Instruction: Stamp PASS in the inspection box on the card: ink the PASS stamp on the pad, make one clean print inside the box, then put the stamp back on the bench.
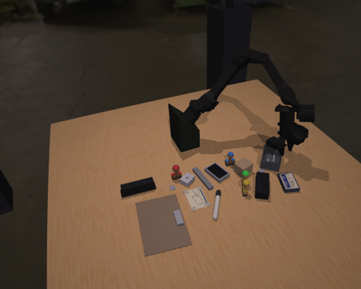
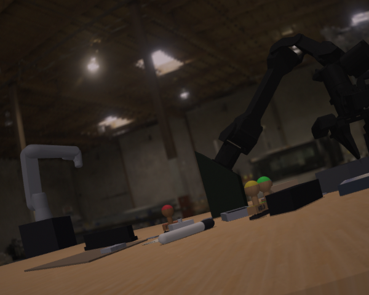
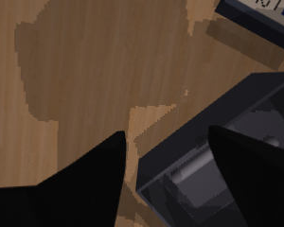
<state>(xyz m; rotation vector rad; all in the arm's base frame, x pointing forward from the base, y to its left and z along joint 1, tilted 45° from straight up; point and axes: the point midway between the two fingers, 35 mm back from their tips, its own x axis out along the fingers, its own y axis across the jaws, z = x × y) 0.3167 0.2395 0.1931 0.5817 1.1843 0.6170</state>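
My gripper tip is 23 cm to the left of the green-knobbed PASS stamp, 3 cm above it and 2 cm short of it. From my gripper tip the other things lie so: blue-and-white case (11 cm ahead, 8 cm to the right, 3 cm below); then tan cube (19 cm to the right, 4 cm behind, 2 cm below); then grey box (5 cm to the right, 3 cm below, 3 cm behind).
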